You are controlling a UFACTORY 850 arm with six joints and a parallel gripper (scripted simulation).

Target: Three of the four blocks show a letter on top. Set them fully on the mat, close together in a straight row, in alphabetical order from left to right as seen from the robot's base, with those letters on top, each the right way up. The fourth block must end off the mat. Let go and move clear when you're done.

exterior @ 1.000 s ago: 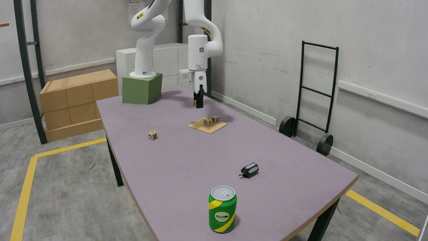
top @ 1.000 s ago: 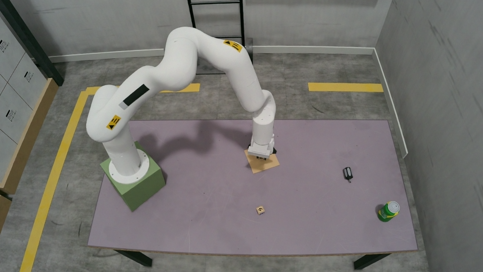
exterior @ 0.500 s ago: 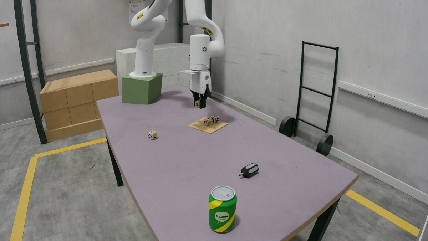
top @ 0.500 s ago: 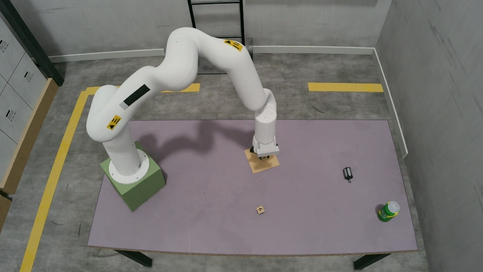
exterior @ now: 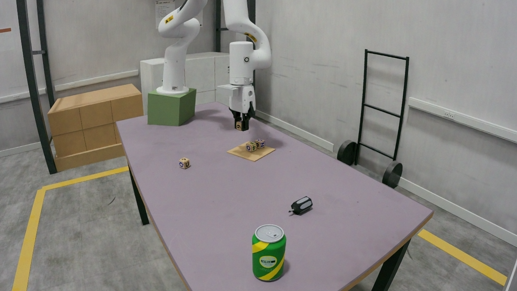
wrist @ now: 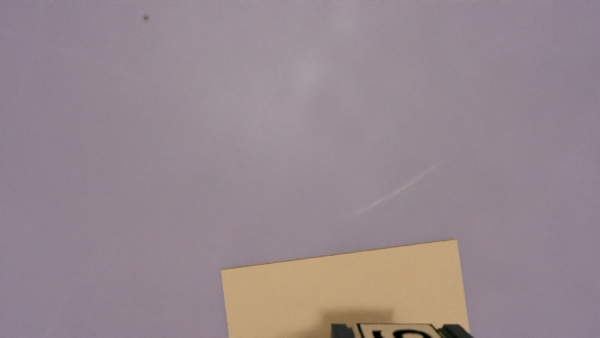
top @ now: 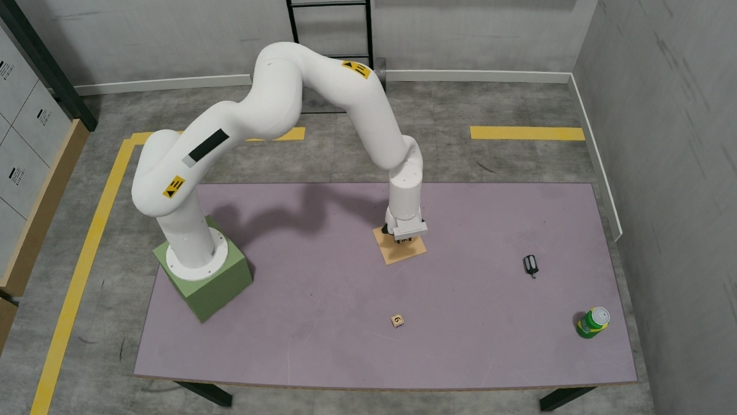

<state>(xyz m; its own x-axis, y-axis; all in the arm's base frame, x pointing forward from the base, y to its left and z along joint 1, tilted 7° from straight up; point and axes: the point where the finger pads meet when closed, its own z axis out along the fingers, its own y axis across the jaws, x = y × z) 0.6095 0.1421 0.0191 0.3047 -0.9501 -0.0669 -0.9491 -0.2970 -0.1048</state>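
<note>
Right now my hand is 12 cm above the tan mat, 5 cm to the right of it and 1 cm past it. Round my hand: small black tool (42 cm ahead, 11 cm below, 3 cm to the right); green can (59 cm ahead, 22 cm to the right, 6 cm below).
</note>
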